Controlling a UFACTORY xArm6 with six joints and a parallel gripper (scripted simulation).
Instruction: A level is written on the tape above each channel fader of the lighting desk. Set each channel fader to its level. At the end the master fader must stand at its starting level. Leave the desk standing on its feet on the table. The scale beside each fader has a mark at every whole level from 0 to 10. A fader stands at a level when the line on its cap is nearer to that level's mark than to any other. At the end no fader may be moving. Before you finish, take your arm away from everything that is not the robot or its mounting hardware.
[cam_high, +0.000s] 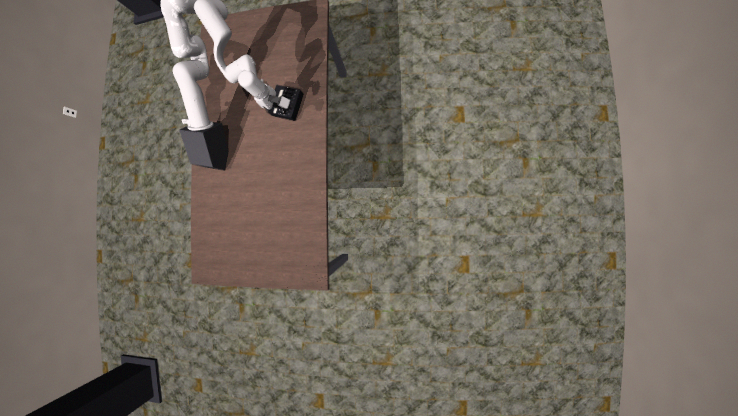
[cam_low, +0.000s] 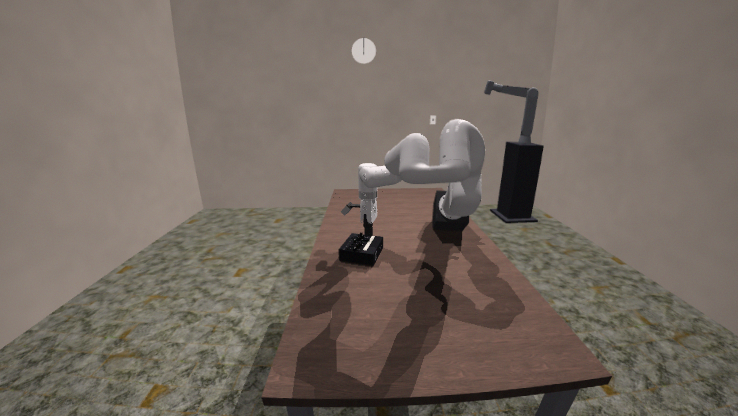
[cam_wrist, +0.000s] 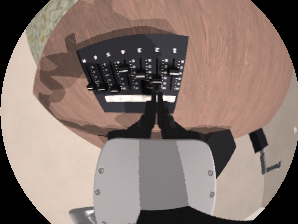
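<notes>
Right now my hand is 4 cm short of the fader cap, 3 cm above it and 1 cm to the right of it.
</notes>
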